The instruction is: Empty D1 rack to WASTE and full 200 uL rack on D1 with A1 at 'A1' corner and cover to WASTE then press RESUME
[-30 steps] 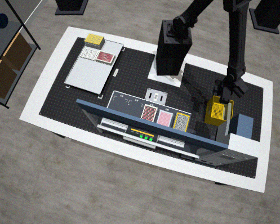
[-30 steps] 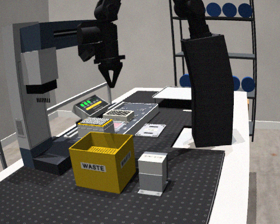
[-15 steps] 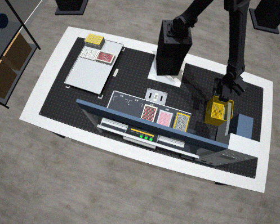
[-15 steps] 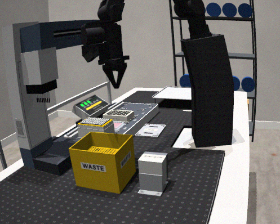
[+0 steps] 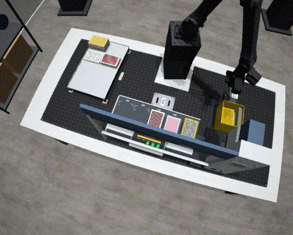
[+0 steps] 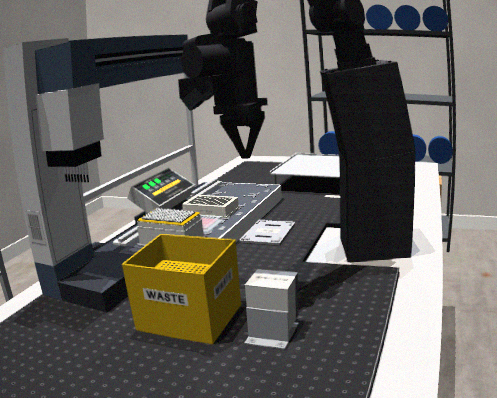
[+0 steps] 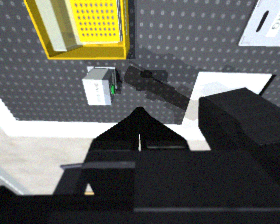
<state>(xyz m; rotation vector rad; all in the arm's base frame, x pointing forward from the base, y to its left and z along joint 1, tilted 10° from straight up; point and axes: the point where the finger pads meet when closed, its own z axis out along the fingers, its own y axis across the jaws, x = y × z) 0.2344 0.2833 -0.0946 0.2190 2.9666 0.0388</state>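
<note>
Now: the grey resume box 220 mm below my hand, 100 mm to the left of it and 50 mm behind it. Also, from my hand: handler head (340 mm ahead, 90 mm above, 10 mm to the left); clear rack cover (210 mm below, 140 mm to the left, 120 mm ahead); yellow waste bin (240 mm below, 110 mm ahead, 80 mm to the left).
</note>
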